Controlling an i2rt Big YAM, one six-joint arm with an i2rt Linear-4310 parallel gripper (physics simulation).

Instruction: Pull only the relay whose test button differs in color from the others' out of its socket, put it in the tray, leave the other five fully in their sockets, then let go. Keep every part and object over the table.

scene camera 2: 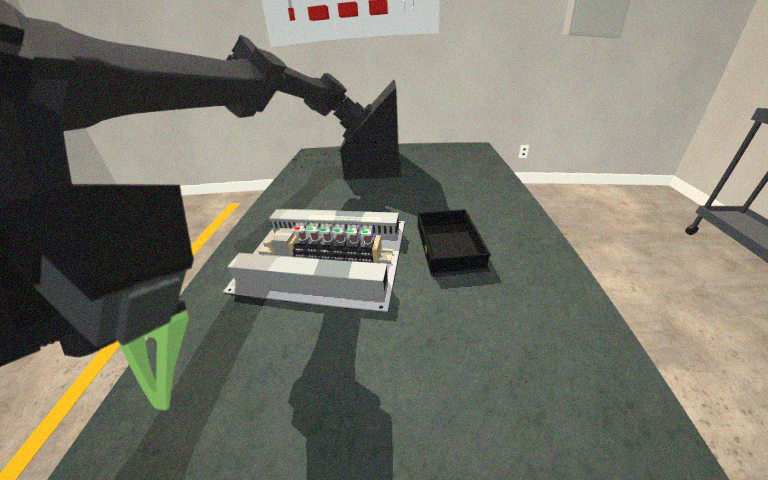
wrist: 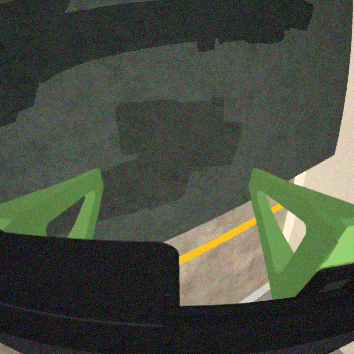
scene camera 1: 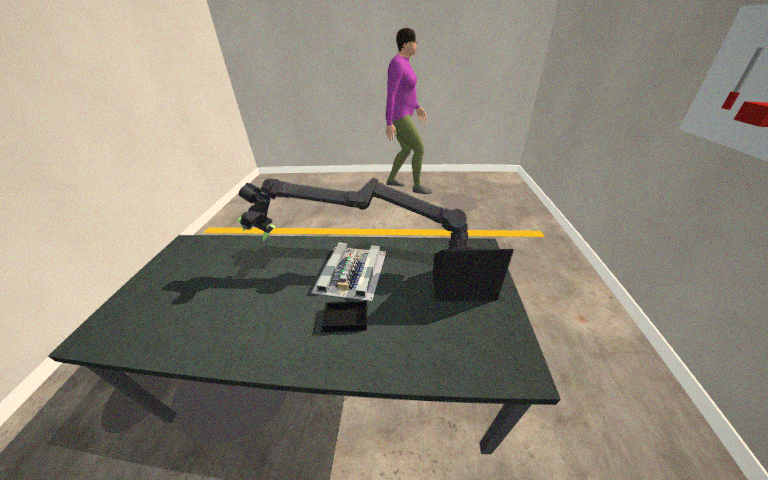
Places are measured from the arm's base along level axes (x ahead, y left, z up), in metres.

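Pixels of known places: gripper, fingertip midpoint: (scene camera 2: 97,459) (wrist: 175,176) (scene camera 1: 254,235); arm's base at its link origin: (scene camera 2: 359,122) (scene camera 1: 460,252).
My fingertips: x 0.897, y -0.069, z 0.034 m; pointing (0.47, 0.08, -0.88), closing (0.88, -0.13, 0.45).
Ahead of a thing's pixels: the offset from my fingertips to its middle. Level surfaces: height alone.
Six relays stand in a row in their sockets on the panel @[0.024 m left, 0.427 m back, 0.182 m down] (scene camera 1: 334,293) (scene camera 2: 311,300). In scene camera 2, the leftmost relay @[0.013 m right, 0.432 m back, 0.140 m down] (scene camera 2: 301,235) has a red test button, and the other five, such as the rightmost relay @[0.124 m left, 0.414 m back, 0.140 m down] (scene camera 2: 367,237), have green ones. The black tray @[0.291 m left, 0.448 m back, 0.170 m down] (scene camera 1: 344,328) (scene camera 2: 459,264) lies beside the panel, with no part seen in it. My gripper (scene camera 1: 254,229) (wrist: 175,176) is wide open and empty, raised high near the table's far left corner in scene camera 1, well away from the relays. One green finger shows in scene camera 2.
Two pale wire ducts, including the near duct @[0.013 m left, 0.343 m back, 0.164 m down] (scene camera 2: 308,274), flank the relay row. A beige end block @[0.142 m left, 0.412 m back, 0.162 m down] (scene camera 2: 376,247) stands at its right end. A black upright plate (scene camera 1: 471,275) (scene camera 2: 373,141) stands near the arm's base. A person (scene camera 1: 402,90) is on the floor behind the table @[0.187 m down] (scene camera 1: 226,350).
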